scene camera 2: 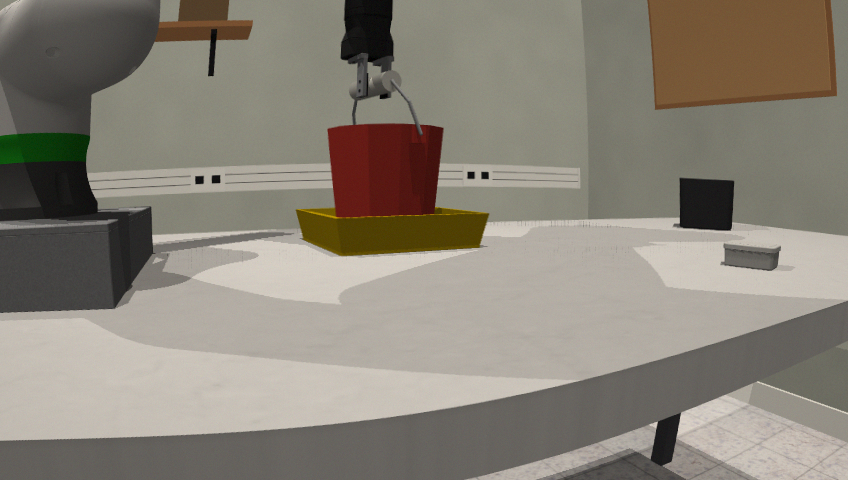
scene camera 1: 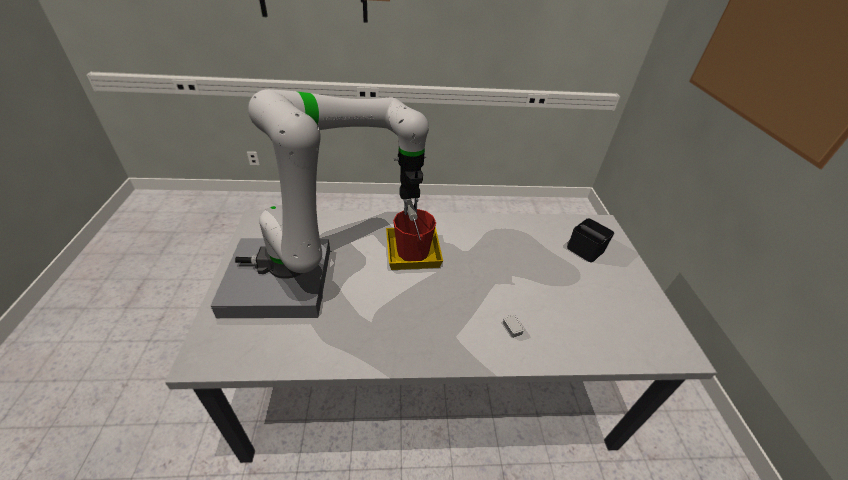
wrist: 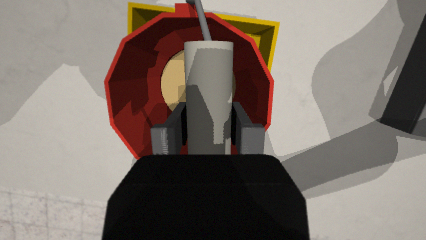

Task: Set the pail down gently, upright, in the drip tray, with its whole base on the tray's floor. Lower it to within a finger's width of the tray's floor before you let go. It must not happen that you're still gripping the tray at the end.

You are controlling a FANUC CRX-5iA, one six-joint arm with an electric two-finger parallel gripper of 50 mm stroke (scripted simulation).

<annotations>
yellow drip tray: scene camera 2 450, 228; scene camera 1; wrist
black box: scene camera 2; scene camera 1; not seen in the wrist view (out of frame)
same spot on yellow drip tray: [wrist: 264, 32] = [scene camera 1: 392, 267]
same spot on black box: [scene camera 2: 704, 203] = [scene camera 1: 581, 245]
</annotations>
